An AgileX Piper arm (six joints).
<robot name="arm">
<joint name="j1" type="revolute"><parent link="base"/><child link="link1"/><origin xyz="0 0 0.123" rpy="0 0 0"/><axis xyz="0 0 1"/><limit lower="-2.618" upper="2.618"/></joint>
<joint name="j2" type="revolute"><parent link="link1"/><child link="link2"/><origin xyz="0 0 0" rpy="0 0 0"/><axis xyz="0 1 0"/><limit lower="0" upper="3.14"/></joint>
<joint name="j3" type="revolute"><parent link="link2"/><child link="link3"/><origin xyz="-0.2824 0 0.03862" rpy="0 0 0"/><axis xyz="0 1 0"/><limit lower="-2.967" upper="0"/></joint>
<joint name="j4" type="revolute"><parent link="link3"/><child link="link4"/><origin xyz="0.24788 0 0.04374" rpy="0 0 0"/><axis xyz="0.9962 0 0.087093"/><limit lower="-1.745" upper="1.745"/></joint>
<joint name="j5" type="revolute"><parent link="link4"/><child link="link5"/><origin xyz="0 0 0" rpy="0 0 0"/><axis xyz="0 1 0"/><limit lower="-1.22" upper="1.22"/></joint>
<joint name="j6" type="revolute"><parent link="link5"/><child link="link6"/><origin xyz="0.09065 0 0.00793" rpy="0 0 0"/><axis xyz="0.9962 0 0.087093"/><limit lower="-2.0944" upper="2.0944"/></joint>
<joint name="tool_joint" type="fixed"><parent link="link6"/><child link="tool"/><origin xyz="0 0 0" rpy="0 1.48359 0"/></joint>
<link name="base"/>
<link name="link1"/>
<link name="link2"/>
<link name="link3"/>
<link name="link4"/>
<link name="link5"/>
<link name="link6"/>
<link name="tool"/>
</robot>
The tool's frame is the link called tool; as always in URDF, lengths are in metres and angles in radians.
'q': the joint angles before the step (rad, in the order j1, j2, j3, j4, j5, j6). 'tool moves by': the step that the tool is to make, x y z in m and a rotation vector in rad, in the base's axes. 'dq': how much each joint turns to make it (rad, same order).
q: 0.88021, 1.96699, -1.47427, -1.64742, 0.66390, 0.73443
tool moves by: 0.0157, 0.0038, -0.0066, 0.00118, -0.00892, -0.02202
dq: -0.02026, 0.05678, -0.06186, -0.00648, 0.00411, 0.00203
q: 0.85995, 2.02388, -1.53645, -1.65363, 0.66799, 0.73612
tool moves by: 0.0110, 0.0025, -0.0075, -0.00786, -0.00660, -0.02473
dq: -0.01179, 0.04587, -0.04395, -0.00302, 0.01584, -0.00162
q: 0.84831, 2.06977, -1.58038, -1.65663, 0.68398, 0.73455
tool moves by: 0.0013, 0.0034, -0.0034, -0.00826, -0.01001, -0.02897
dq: 0.00841, 0.02283, -0.02171, 0.00485, 0.03946, -0.00280
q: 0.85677, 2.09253, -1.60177, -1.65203, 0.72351, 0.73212
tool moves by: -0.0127, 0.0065, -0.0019, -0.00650, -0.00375, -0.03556
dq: 0.03944, -0.00045, 0.00990, 0.02145, 0.07194, 0.00259
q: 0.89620, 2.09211, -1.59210, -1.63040, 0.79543, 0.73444
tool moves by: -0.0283, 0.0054, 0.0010, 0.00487, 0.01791, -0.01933
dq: 0.06538, -0.04184, 0.06093, 0.04179, 0.07061, 0.01290
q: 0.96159, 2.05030, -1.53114, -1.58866, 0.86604, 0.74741
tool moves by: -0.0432, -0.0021, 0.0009, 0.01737, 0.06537, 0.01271
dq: 0.08482, -0.09326, 0.12650, 0.07828, 0.03668, 0.01751
